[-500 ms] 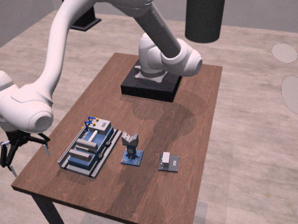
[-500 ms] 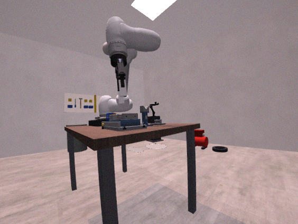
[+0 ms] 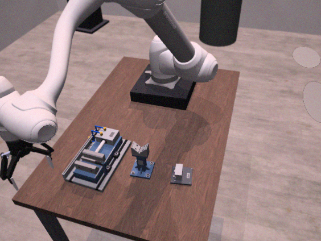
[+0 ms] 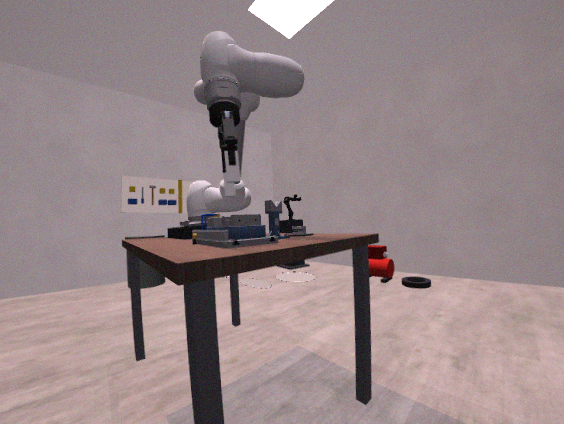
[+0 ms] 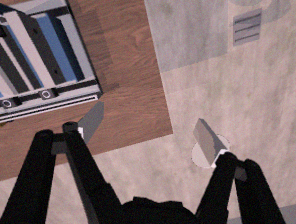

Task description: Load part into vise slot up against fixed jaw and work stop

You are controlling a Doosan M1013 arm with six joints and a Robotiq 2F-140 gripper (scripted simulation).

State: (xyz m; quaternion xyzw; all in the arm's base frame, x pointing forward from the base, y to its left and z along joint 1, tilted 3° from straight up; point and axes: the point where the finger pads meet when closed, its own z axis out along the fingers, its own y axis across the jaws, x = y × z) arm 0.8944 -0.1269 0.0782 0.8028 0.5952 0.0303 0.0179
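The part is 340 mm behind my hand, 450 mm to the left of it and 130 mm below it. The rest, counted from my hand: fixed jaw: 160 mm behind, 110 mm to the left, 80 mm below; then work stop: 200 mm behind, 150 mm to the left, 70 mm below; then moving jaw: 230 mm behind, 100 mm to the left, 80 mm below.
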